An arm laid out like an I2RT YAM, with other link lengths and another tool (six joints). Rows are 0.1 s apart.
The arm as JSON. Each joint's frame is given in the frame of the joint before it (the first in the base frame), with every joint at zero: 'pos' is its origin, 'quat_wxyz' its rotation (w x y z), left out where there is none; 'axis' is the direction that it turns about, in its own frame. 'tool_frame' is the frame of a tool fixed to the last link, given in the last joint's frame.
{
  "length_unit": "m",
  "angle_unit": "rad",
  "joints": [
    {
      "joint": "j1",
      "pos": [
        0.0,
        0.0,
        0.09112
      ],
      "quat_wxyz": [
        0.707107,
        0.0,
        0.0,
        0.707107
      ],
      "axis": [
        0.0,
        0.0,
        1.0
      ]
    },
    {
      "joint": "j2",
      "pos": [
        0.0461,
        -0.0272,
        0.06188
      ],
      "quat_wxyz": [
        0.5,
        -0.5,
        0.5,
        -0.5
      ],
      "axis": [
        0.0,
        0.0,
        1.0
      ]
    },
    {
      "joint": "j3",
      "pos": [
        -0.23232,
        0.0,
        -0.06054
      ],
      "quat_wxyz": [
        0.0,
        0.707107,
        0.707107,
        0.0
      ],
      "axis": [
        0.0,
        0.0,
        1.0
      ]
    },
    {
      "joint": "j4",
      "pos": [
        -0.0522,
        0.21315,
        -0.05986
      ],
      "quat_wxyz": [
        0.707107,
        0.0,
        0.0,
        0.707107
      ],
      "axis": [
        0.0,
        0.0,
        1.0
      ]
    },
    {
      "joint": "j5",
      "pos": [
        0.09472,
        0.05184,
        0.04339
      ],
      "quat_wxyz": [
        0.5,
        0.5,
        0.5,
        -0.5
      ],
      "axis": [
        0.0,
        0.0,
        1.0
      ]
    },
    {
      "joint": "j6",
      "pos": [
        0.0,
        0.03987,
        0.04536
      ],
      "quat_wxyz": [
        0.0,
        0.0,
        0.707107,
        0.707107
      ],
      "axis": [
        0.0,
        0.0,
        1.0
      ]
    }
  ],
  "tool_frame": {
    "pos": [
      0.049,
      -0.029,
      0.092
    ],
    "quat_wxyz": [
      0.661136,
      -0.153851,
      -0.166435,
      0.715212
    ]
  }
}
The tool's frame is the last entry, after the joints.
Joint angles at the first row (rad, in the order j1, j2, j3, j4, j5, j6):
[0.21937, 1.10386, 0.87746, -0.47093, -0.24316, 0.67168]
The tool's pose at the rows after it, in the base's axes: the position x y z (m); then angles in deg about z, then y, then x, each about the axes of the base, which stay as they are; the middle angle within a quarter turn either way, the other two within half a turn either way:
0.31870, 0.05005, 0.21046, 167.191, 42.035, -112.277
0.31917, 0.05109, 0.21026, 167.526, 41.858, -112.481
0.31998, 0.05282, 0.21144, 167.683, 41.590, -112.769
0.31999, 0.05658, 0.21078, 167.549, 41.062, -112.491
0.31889, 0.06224, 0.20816, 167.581, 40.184, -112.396
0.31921, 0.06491, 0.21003, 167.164, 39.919, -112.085
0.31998, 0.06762, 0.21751, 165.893, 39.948, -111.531
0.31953, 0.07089, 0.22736, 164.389, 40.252, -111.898
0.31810, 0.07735, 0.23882, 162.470, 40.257, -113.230
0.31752, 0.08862, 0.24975, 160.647, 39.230, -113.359
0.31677, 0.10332, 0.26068, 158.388, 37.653, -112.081
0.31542, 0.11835, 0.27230, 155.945, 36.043, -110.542
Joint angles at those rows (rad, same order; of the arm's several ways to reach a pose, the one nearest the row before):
[0.22393, 1.10523, 0.87972, -0.47417, -0.23564, 0.67878]
[0.22684, 1.11198, 0.88643, -0.47856, -0.23530, 0.68109]
[0.23301, 1.12059, 0.89967, -0.48753, -0.23182, 0.68107]
[0.24362, 1.12440, 0.89971, -0.48397, -0.23312, 0.68489]
[0.26152, 1.12829, 0.89433, -0.47900, -0.23246, 0.69024]
[0.26987, 1.12982, 0.90076, -0.48015, -0.23087, 0.69141]
[0.28175, 1.12662, 0.92083, -0.48992, -0.22060, 0.68857]
[0.30738, 1.12181, 0.94933, -0.51174, -0.18476, 0.68131]
[0.35349, 1.12278, 0.98861, -0.54475, -0.12492, 0.66511]
[0.40025, 1.13570, 1.03606, -0.57414, -0.09215, 0.65717]
[0.44768, 1.14806, 1.07857, -0.58902, -0.07841, 0.65606]
[0.49482, 1.15929, 1.12010, -0.59965, -0.06636, 0.65433]

